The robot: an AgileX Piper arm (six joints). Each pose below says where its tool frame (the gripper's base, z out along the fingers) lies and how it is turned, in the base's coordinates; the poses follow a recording.
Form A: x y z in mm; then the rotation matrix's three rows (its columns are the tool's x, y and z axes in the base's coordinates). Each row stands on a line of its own.
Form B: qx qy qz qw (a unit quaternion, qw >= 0); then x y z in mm. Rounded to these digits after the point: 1 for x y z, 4 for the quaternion.
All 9 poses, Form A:
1:
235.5, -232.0, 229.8
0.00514, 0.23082, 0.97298
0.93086, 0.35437, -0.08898
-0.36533, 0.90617, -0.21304
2:
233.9, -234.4, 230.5
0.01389, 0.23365, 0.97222
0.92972, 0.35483, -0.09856
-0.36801, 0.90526, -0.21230
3:
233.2, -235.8, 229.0
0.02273, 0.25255, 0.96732
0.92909, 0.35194, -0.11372
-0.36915, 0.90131, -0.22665
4:
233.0, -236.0, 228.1
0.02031, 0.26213, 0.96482
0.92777, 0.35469, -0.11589
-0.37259, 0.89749, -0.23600
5:
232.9, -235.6, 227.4
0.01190, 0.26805, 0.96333
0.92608, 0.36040, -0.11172
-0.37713, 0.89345, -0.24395
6:
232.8, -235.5, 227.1
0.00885, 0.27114, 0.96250
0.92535, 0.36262, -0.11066
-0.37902, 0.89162, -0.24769
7:
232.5, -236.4, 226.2
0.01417, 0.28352, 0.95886
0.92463, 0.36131, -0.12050
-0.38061, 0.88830, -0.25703
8:
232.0, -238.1, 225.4
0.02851, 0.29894, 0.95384
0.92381, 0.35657, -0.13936
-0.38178, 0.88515, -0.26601
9:
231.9, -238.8, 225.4
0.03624, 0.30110, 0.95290
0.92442, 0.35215, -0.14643
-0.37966, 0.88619, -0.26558
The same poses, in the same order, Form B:
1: 0.4647, 0.6250, 0.3269, 0.5354, 235.5, -232.0, 229.8
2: 0.4667, 0.6231, 0.3236, 0.5377, 233.9, -234.4, 230.5
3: 0.4737, 0.6237, 0.3157, 0.5357, 233.2, -235.8, 229.0
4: 0.4748, 0.6266, 0.3119, 0.5336, 233.0, -236.0, 228.1
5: 0.4731, 0.6310, 0.3097, 0.5311, 232.9, -235.6, 227.4
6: 0.4727, 0.6327, 0.3086, 0.5300, 232.8, -235.5, 227.1
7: 0.4769, 0.6333, 0.3031, 0.5288, 232.5, -236.4, 226.2
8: 0.4842, 0.6313, 0.2953, 0.5289, 232.0, -238.1, 225.4
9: 0.4873, 0.6288, 0.2941, 0.5298, 231.9, -238.8, 225.4
